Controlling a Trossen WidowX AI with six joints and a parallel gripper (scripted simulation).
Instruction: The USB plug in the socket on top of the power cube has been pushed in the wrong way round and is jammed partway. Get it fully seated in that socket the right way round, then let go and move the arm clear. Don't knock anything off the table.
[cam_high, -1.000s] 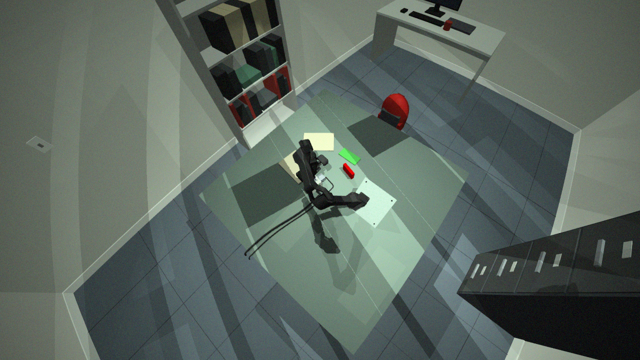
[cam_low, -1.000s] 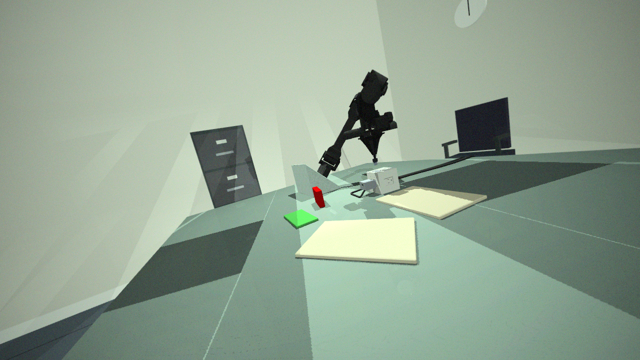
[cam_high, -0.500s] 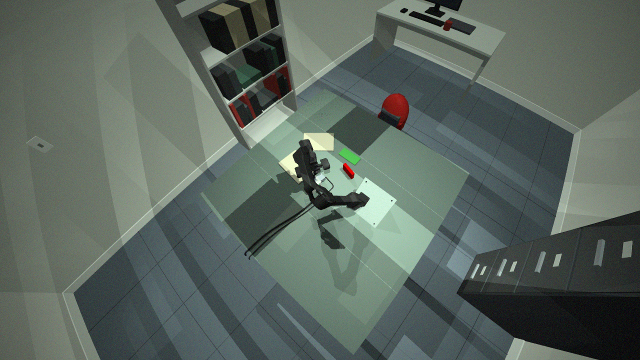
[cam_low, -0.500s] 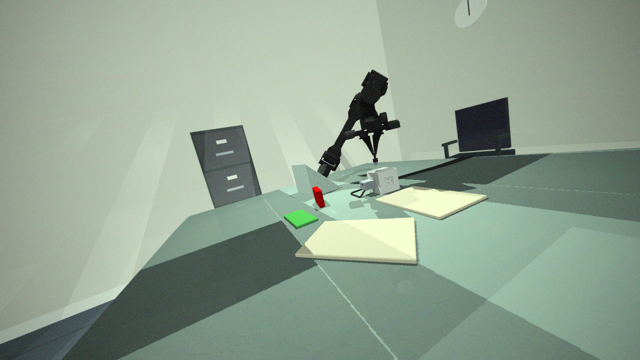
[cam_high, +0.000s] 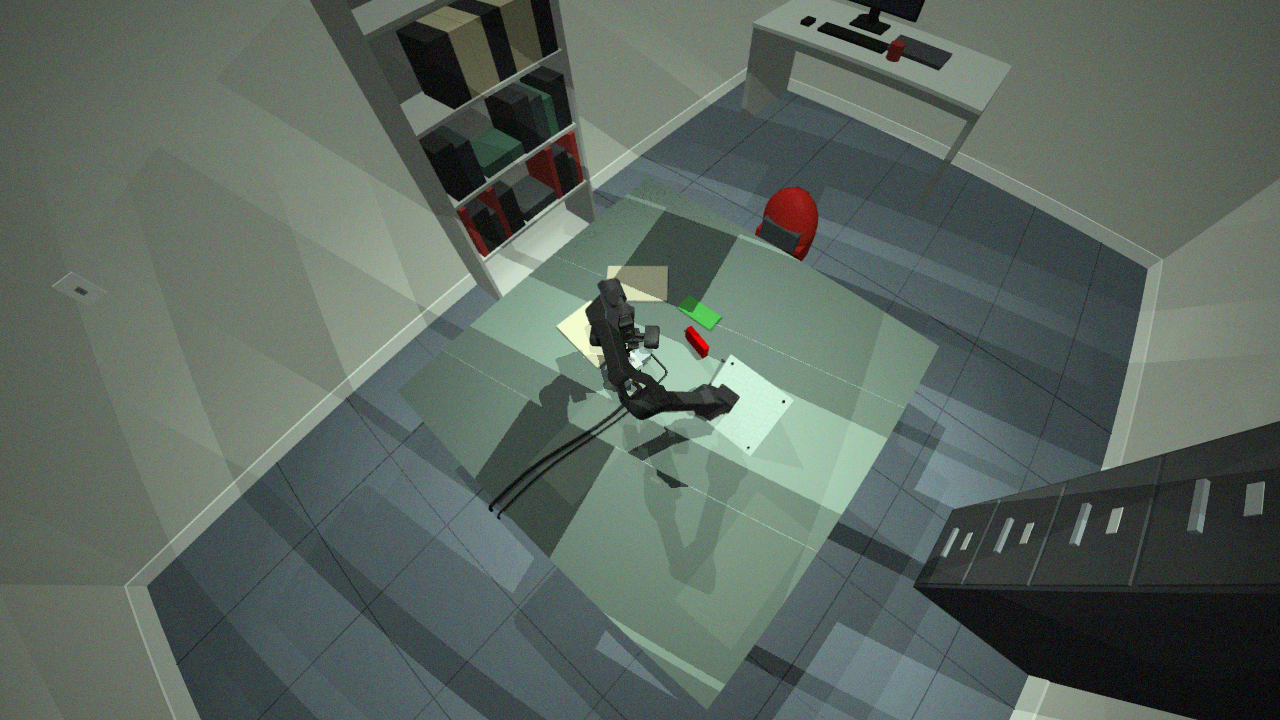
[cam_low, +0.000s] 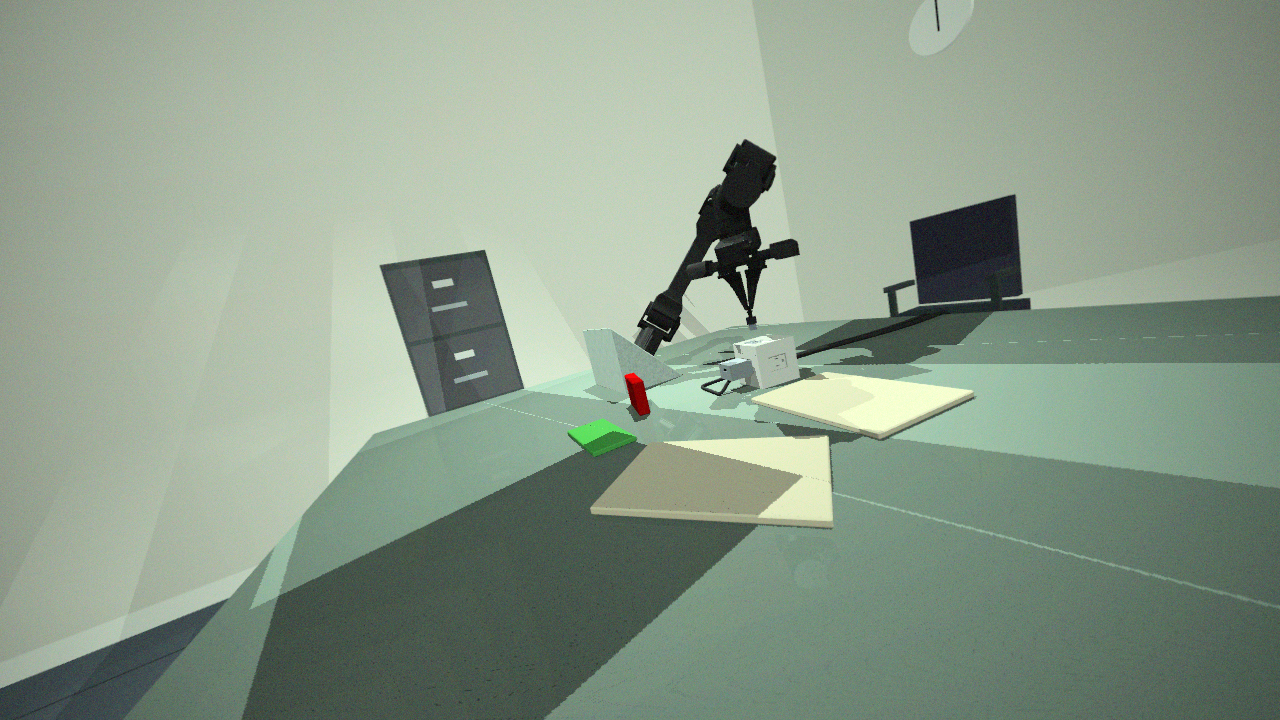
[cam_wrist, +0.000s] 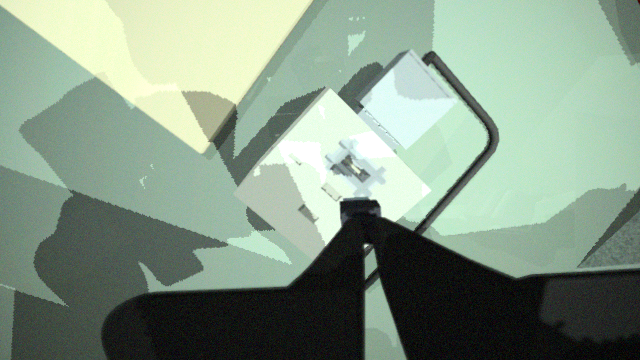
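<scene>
The dark USB plug is 1 cm below my gripper tip. The rest, counted from my gripper tip: green tile (3 cm behind, 31 cm to the right, 13 cm below); red block (10 cm behind, 20 cm to the right, 10 cm below); grey-framed USB socket (1 cm to the right, 7 cm below).
</scene>
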